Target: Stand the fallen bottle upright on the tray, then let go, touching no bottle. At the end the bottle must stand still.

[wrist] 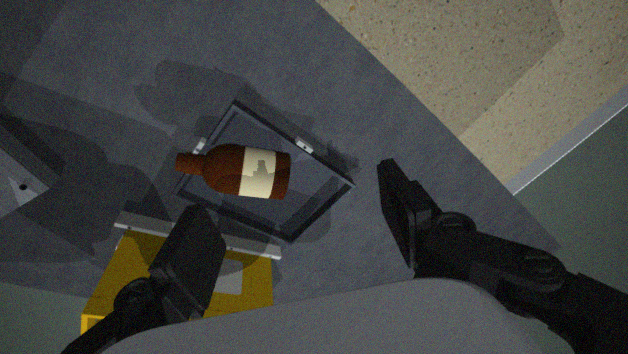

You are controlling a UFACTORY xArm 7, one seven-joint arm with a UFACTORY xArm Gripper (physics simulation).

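Places are measured from the arm's base along level axes (x back, y left, z down), in centimetres.
Where they show: gripper, fingertip midpoint: [295, 206].
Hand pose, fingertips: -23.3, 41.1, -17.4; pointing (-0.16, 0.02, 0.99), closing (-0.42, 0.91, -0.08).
Observation:
After its pixels a point has its place, as x, y, z.
A brown bottle [225, 171] @(-27.1, 28.6, 1.9) with a cream label lies on its side in the tray [322, 207] @(-48.2, 31.1, 8.3), left of the middle of the wrist view. Its neck points left and reaches over the tray's rim; its base points right. The tray is dark and shallow, with a raised rim and small white blocks on two sides. My gripper [295, 206] @(-23.3, 41.1, -17.5) is wide open and empty. One finger is below and left of the bottle in the view, the other is right of the tray. Neither finger appears to touch the bottle.
A yellow bin [107, 272] @(-25.6, 4.8, -1.9) with a pale metal edge stands below the tray in the view, partly behind the left finger. A grey metal piece [30, 187] @(-11.3, 4.9, 5.6) is at the left edge. The table's edge runs diagonally at the right, with speckled floor beyond.

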